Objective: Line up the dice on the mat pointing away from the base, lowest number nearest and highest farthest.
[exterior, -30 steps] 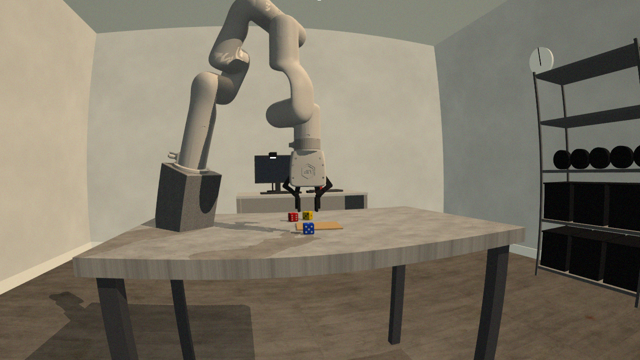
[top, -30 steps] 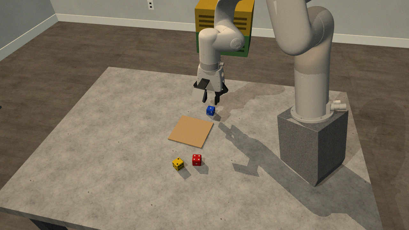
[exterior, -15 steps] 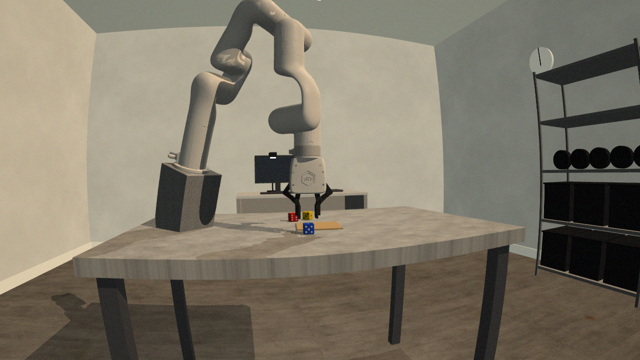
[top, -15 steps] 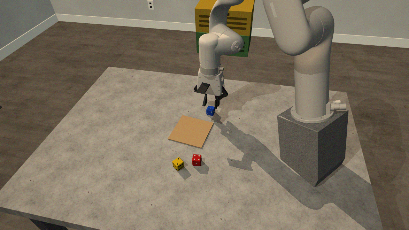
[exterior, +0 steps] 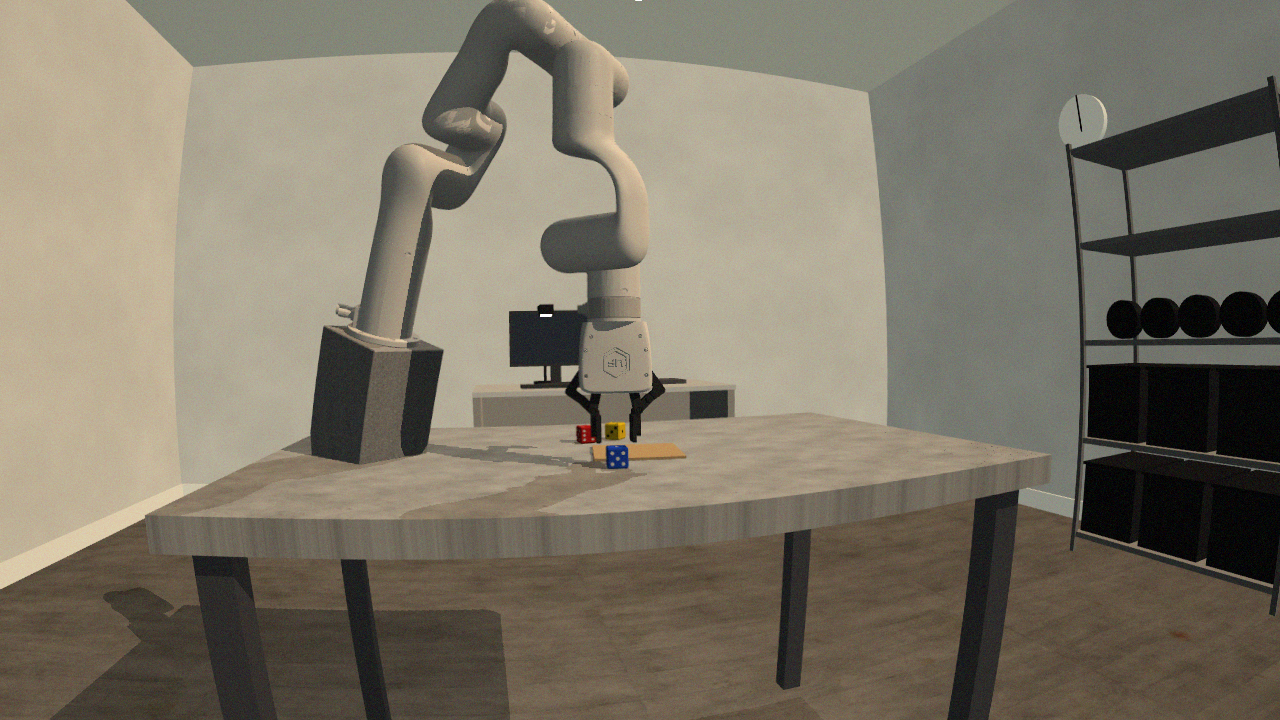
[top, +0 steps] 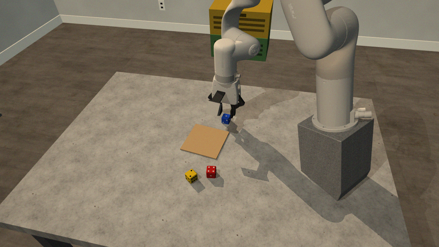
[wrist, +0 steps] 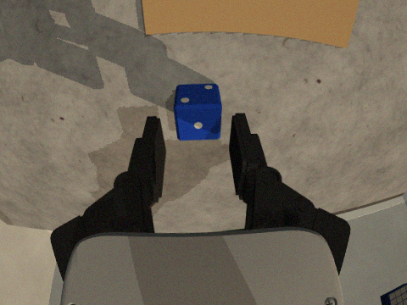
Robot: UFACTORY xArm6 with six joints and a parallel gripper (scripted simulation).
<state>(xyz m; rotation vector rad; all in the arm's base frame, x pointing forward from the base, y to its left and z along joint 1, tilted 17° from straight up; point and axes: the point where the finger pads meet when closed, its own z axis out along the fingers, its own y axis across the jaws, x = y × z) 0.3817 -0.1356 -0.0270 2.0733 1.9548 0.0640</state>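
My hand is 40 mm above the blue die. The rest, counted from my hand: red die (10 mm behind, 260 mm to the left, 40 mm below); then yellow die (40 mm ahead, 290 mm to the left, 40 mm below); then mat (50 mm ahead, 120 mm to the left, 50 mm below).
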